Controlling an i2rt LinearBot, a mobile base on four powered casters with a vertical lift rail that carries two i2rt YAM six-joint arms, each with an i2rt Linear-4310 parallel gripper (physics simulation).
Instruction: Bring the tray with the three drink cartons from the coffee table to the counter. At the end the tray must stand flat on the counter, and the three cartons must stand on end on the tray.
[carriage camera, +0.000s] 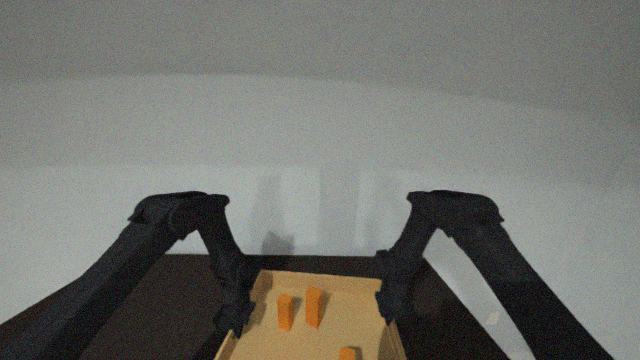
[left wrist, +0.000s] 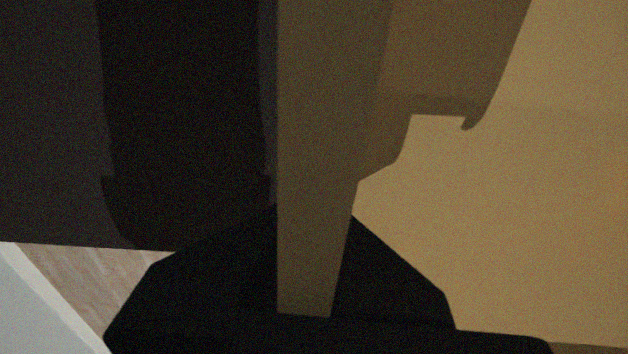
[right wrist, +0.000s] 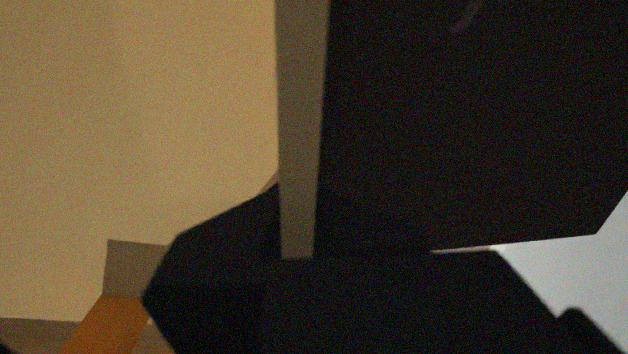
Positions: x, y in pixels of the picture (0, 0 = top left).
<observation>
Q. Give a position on a tan wooden tray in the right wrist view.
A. At 129, 129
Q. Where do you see the left gripper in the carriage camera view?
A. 237, 336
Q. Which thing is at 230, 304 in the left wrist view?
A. The left gripper.
</observation>
